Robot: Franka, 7 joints.
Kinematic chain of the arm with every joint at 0, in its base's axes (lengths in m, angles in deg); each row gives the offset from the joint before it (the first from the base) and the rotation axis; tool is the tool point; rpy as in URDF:
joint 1: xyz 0 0 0.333 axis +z
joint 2: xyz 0 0 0 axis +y
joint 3: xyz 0 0 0.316 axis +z
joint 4: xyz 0.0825 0 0 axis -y
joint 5: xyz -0.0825 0 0.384 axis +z
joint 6: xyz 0 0 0 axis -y
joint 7: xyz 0.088 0 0 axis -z
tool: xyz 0 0 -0.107 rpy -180 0 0
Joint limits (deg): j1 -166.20..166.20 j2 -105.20..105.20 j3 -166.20..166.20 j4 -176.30..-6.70 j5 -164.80..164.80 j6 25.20..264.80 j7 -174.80..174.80
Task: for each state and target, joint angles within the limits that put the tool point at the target. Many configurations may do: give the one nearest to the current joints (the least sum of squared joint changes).
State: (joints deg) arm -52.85 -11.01 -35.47 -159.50 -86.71 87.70 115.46
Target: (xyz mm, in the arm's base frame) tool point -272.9 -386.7 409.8
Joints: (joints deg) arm -63.98 -11.33 -47.01 -137.19 -92.60 88.97 115.46
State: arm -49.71 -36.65 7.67 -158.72 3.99 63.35 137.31
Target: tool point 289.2 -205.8 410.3
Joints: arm -48.15 -19.44 10.55 -137.44 5.85 79.97 137.31
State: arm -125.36 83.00 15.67 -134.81 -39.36 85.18 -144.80
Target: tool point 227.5 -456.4 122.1
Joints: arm -114.65 56.32 55.05 -110.37 -36.35 91.84 -144.80
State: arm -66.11 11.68 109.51 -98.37 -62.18 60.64 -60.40
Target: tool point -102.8 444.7 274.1
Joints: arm -35.80 -22.57 150.99 -123.15 -49.03 70.93 -60.40
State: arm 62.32 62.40 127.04 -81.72 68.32 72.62 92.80
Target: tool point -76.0 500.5 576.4
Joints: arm 40.86 88.13 104.88 -96.78 57.53 54.44 92.80
